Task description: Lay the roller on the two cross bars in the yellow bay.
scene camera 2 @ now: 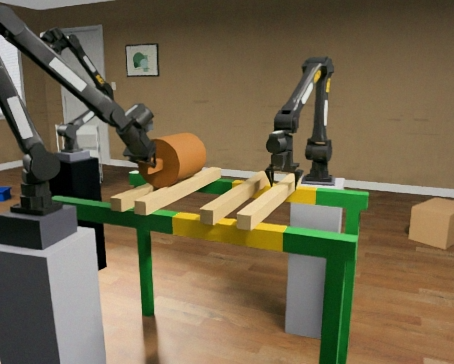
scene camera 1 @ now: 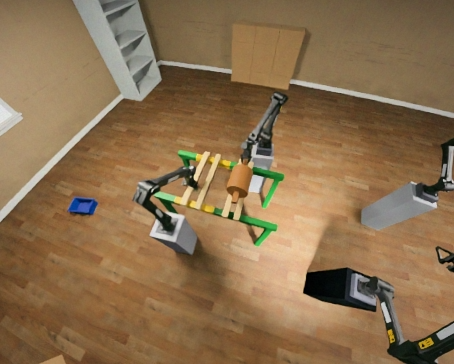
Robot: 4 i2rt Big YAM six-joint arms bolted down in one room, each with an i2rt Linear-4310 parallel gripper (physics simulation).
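Note:
The orange roller (scene camera 1: 240, 180) (scene camera 2: 187, 155) lies on two wooden bars (scene camera 2: 180, 190) across a green part of the frame. Two more wooden bars (scene camera 1: 208, 181) (scene camera 2: 235, 196) lie across the frame's yellow bay (scene camera 1: 206, 208) (scene camera 2: 200, 229), side by side with a gap between them. The gripper (scene camera 1: 194, 184) of the arm at the left in scene camera 1, at the right in scene camera 2 (scene camera 2: 284, 179), is low at one of these bars, fingers apart on either side. Another gripper (scene camera 1: 245, 158) (scene camera 2: 152, 161) is at the roller's square end stub; its grip is unclear.
The green frame (scene camera 1: 260, 223) (scene camera 2: 320, 238) stands on legs between two pedestals (scene camera 1: 186, 235) (scene camera 2: 75, 295). A black pedestal (scene camera 1: 325, 286) and a grey pedestal (scene camera 1: 392, 209), each with an arm, stand at the right. A blue tray (scene camera 1: 83, 206) and a brown box (scene camera 2: 434, 223) are on the floor.

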